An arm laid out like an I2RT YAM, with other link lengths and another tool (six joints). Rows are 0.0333 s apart.
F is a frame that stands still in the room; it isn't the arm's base.
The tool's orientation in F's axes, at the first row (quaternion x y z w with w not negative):
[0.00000 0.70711 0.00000 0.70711]
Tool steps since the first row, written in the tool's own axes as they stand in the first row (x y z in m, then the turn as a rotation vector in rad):
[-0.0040 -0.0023 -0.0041 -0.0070 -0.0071 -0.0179]
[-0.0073 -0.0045 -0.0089 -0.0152 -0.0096 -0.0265]
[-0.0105 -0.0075 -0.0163 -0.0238 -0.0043 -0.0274]
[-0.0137 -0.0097 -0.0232 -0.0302 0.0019 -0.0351]
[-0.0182 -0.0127 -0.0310 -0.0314 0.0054 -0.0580]
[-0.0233 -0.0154 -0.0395 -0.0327 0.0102 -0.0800]
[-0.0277 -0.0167 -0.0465 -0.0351 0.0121 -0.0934]
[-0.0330 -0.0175 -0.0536 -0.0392 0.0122 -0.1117]
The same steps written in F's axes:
[-0.0041 -0.0023 0.0040 -0.0179 -0.0071 0.0070]
[-0.0089 -0.0045 0.0073 -0.0265 -0.0096 0.0152]
[-0.0163 -0.0075 0.0105 -0.0274 -0.0043 0.0238]
[-0.0232 -0.0097 0.0137 -0.0351 0.0019 0.0302]
[-0.0310 -0.0127 0.0182 -0.0580 0.0054 0.0314]
[-0.0395 -0.0154 0.0233 -0.0800 0.0102 0.0327]
[-0.0465 -0.0167 0.0277 -0.0934 0.0121 0.0351]
[-0.0536 -0.0175 0.0330 -0.1117 0.0122 0.0392]

